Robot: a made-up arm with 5 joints.
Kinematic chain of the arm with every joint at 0, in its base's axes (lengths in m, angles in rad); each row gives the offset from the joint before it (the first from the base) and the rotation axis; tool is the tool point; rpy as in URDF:
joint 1: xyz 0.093 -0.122 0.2 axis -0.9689 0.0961 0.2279
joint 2: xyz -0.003 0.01 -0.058 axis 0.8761 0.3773 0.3
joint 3: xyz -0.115 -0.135 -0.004 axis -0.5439 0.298 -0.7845
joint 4: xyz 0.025 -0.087 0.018 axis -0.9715 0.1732 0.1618
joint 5: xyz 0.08 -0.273 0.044 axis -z
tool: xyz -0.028 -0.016 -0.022 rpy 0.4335 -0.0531 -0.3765
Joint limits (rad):
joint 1: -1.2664..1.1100
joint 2: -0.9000..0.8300
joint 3: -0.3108..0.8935
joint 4: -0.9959..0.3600
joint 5: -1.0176..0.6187
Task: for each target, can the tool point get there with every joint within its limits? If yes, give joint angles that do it. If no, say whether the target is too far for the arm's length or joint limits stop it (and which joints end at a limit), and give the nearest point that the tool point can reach.
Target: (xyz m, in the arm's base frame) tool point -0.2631 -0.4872 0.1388
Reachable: yes | joints -0.7668 -0.4039 0.6534 0.0669 -0.5532
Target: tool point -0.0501 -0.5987 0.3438
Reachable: yes | joints 0.4523 -0.1557 0.3632 -0.6811 0.1101
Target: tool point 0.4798 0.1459 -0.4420
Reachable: no: too far | nearest point 0.2728 0.0825 -0.2552 | short by 0.286 m
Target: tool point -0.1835 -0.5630 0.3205
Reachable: yes | joints 0.0511 -0.4311 0.5076 -0.4781 -0.6423
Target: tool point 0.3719 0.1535 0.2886
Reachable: no: joint limits stop it (at a limit: joint 1, joint 2, joint 3, joint 4, joint 5) | nearest point 0.1931 0.3021 -0.0364 | short by 0.400 m
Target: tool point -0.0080 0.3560 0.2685
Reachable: no: joint limits stop it (at a limit: joint 1, joint 2, joint 3, joint 4) | nearest point 0.1613 0.2842 -0.0402 | short by 0.359 m
